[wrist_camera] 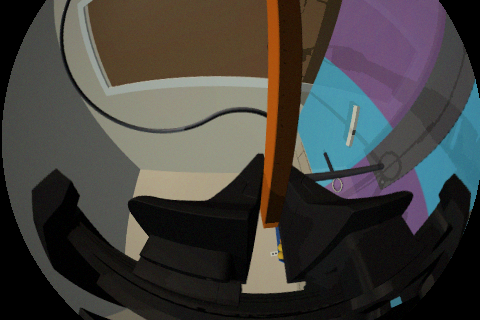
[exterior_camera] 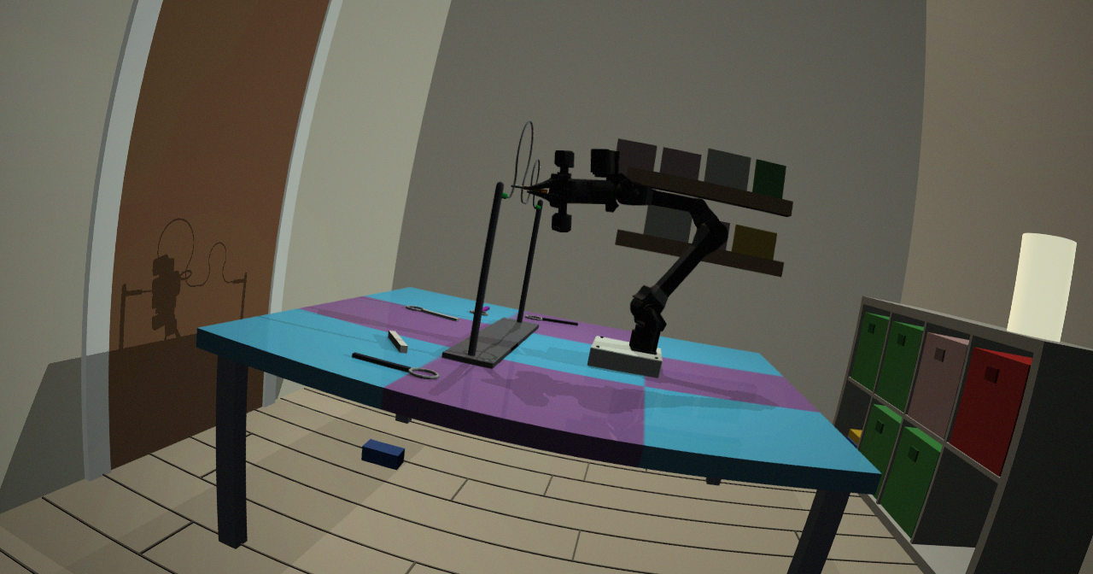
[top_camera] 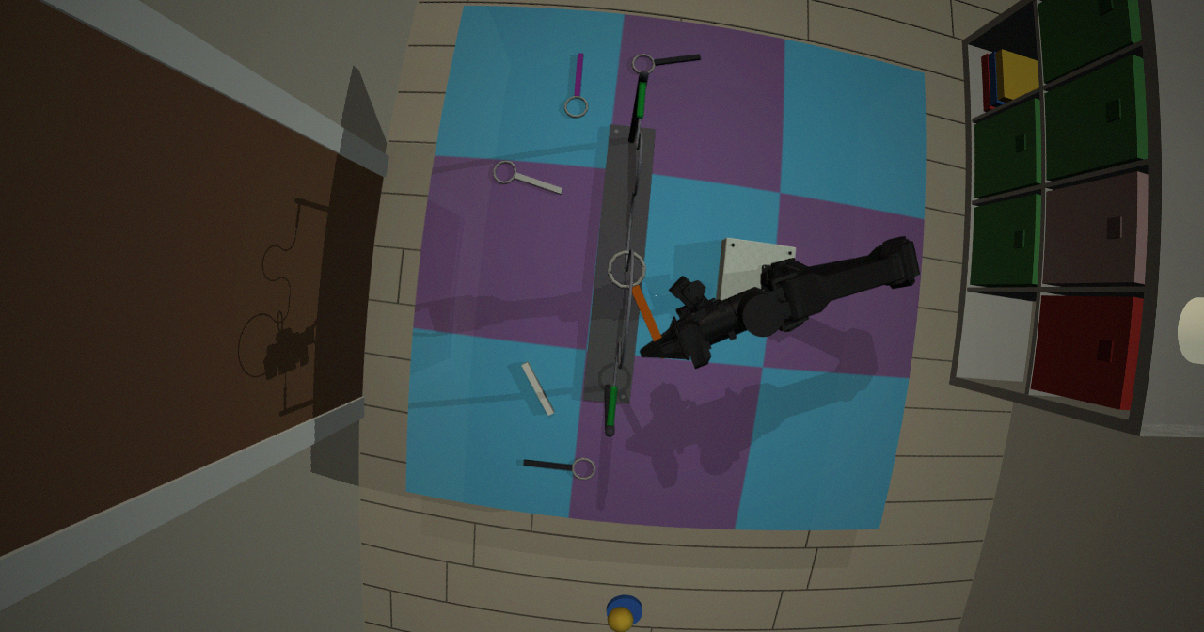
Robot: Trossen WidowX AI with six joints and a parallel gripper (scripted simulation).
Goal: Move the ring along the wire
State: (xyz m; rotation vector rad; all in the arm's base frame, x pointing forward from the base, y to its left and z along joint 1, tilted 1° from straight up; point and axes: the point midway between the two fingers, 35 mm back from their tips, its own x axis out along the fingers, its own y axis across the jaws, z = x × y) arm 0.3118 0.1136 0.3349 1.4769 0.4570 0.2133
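Right now my gripper tip is 10 mm short of the orange-handled ring, 90 mm to the left of it and 10 mm below it. Round my gripper tip: white bar: 210 mm ahead, 140 mm to the left, 370 mm below.
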